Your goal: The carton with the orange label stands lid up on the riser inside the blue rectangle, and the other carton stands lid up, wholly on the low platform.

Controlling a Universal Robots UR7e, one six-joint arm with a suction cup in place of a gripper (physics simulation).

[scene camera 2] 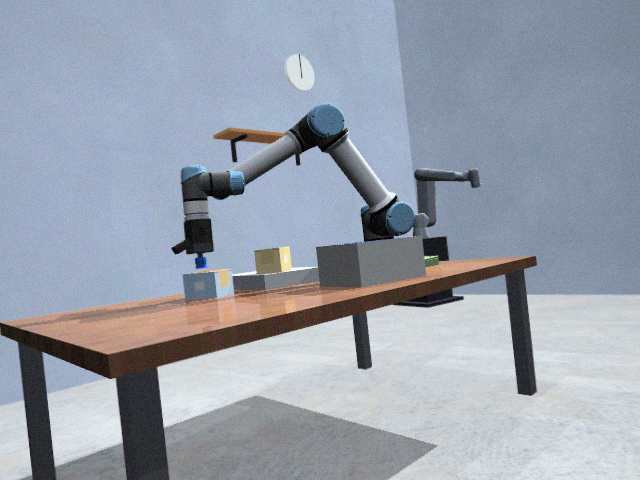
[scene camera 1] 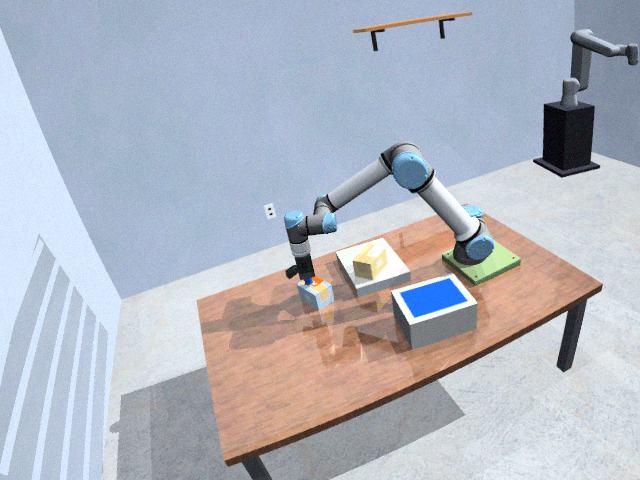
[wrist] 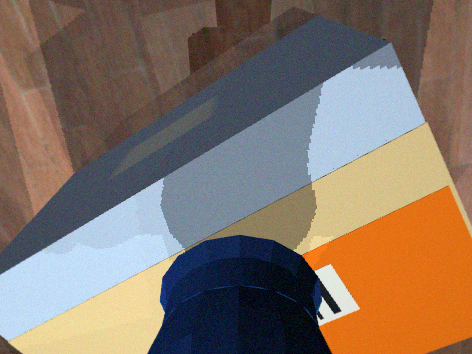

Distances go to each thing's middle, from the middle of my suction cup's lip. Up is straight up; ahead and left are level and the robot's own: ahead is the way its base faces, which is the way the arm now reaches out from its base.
Right now my suction cup is 29 cm past the low white platform (scene camera 1: 395, 272), 11 cm to the left of it and 8 cm above it. The rest, counted from my suction cup: grey riser (scene camera 2: 361, 264): 41 cm behind, 32 cm to the left, 4 cm below.
